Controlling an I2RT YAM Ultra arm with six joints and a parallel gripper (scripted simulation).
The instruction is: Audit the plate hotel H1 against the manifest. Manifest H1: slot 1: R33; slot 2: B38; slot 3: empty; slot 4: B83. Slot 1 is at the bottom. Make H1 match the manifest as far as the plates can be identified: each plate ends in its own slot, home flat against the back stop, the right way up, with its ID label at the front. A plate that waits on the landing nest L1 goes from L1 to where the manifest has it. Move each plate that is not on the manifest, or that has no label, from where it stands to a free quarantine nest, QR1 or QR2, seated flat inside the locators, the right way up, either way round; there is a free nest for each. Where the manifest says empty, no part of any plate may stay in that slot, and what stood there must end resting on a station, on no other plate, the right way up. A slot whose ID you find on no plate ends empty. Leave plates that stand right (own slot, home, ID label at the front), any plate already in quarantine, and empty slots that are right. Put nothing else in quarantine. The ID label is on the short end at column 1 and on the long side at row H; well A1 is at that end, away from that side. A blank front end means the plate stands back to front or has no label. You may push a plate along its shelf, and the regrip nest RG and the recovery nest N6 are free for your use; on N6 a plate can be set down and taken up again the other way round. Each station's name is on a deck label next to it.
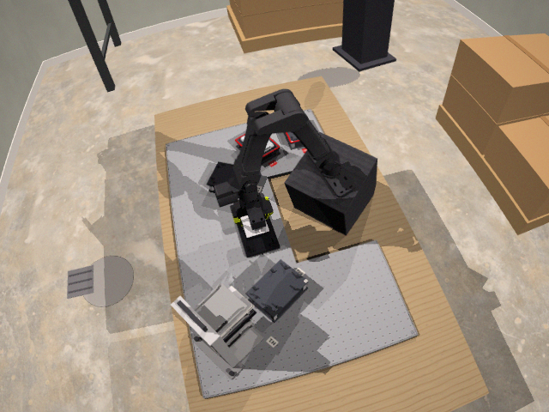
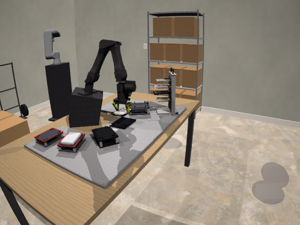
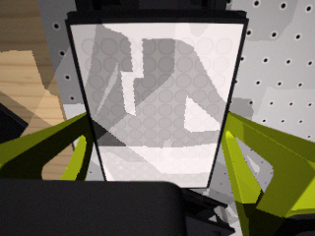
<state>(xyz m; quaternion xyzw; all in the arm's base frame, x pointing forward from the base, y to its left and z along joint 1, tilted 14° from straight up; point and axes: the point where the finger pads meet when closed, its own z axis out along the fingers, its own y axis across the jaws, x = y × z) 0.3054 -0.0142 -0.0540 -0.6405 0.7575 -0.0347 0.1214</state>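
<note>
My hand is 24 cm to the right of the regrip nest, 4 cm above it and 3 cm short of it. Round my hand: RG deck label (21 cm to the left, 9 cm below, 6 cm behind); dark well plate (31 cm to the left, 21 cm ahead, 7 cm above); N6 deck label (10 cm to the right, 9 cm below, 2 cm behind).
</note>
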